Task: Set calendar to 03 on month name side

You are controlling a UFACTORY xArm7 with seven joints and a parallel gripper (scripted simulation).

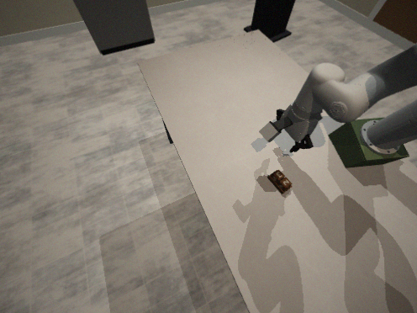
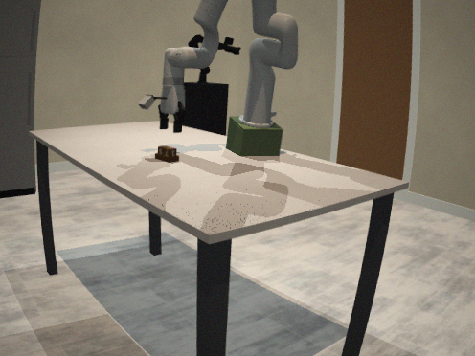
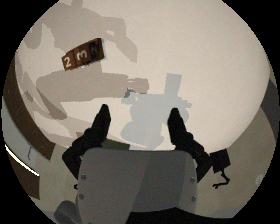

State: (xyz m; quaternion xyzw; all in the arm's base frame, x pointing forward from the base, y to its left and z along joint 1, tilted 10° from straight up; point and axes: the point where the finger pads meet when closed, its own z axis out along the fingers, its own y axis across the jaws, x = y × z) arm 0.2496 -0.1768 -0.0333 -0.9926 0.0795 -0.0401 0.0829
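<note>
Right now the brown calendar tray is 90 mm to the left of my hand, 90 mm ahead of it and 80 mm below it.
</note>
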